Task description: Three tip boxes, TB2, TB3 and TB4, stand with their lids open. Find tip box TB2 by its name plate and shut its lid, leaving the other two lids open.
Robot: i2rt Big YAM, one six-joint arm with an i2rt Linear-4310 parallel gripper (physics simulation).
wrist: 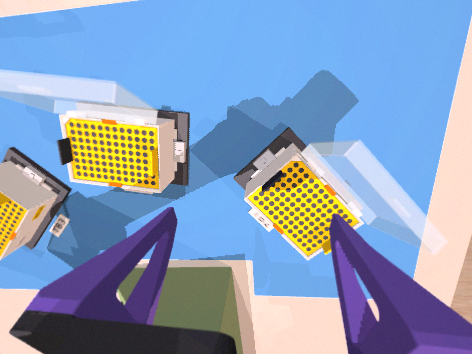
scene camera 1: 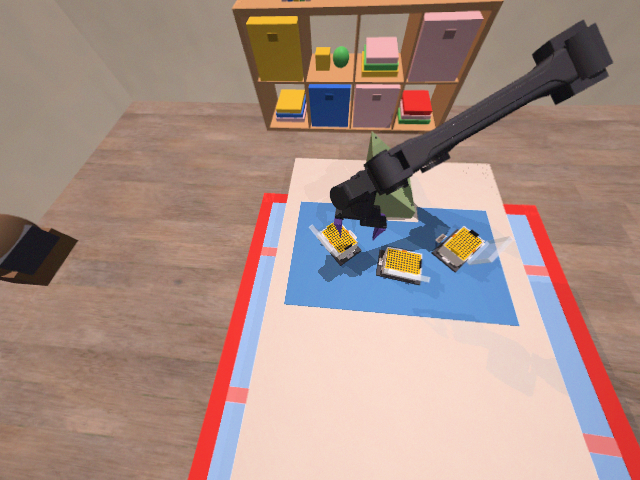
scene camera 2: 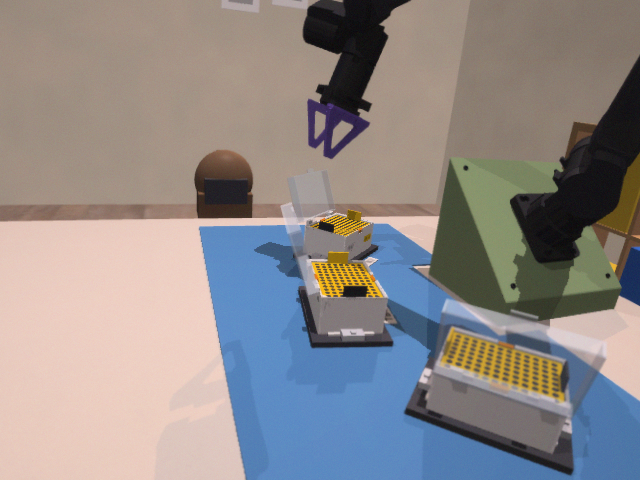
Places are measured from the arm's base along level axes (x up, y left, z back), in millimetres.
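Pixels of known places: gripper, between the fingertips: [wrist: 250, 216] [scene camera 1: 356, 237] [scene camera 2: 319, 152]; arm's base, origin of its link: [scene camera 2: 541, 229].
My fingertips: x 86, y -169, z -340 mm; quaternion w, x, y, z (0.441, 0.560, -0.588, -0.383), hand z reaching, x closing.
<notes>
For each thing: its middle in the pictures, then the offset to it from my fingertips. Level surfaces: height alone.
- Tip box TB2, middle of its body: [wrist: 303, 212] [scene camera 2: 340, 221] [scene camera 1: 339, 236] dx -137, dy -50, dz +75 mm
- middle box, middle of its body: [wrist: 110, 156] [scene camera 2: 345, 274] [scene camera 1: 403, 260] dx -137, dy +176, dz -14 mm
- TB3, middle of its body: [scene camera 2: 504, 359] [scene camera 1: 464, 242] dx -137, dy +395, dz +64 mm
- blue mat, height of its surface: dx -202 mm
- pale table, height of its surface: dx -205 mm
Tip box TB2 [scene camera 1: 337, 238] [scene camera 2: 341, 240] [wrist: 300, 207] is at the left of the mat in scene camera 1; its name plate [wrist: 261, 219] is partly covered by the box. Its clear lid [scene camera 1: 314, 234] [scene camera 2: 311, 193] [wrist: 385, 195] stands open. The middle box [scene camera 1: 403, 260] [scene camera 2: 351, 310] [wrist: 115, 152], TB4 by elimination, has its lid open; its plate is hidden in the wrist view. TB3 [scene camera 1: 464, 242] [scene camera 2: 496, 403] [wrist: 15, 212], named by its plate [wrist: 60, 225], is also open. My gripper [scene camera 1: 356, 236] [scene camera 2: 321, 151] [wrist: 250, 216] is open and empty, above TB2; one finger overlaps its corner in the wrist view.
The boxes stand on a blue mat [scene camera 1: 330, 297] [scene camera 2: 268, 413] [wrist: 210, 40] on a pale table [scene camera 1: 392, 392]. A green angled arm mount [scene camera 1: 398, 204] [scene camera 2: 480, 242] [wrist: 200, 300] stands behind the mat. A shelf unit [scene camera 1: 356, 81] is beyond the table.
</notes>
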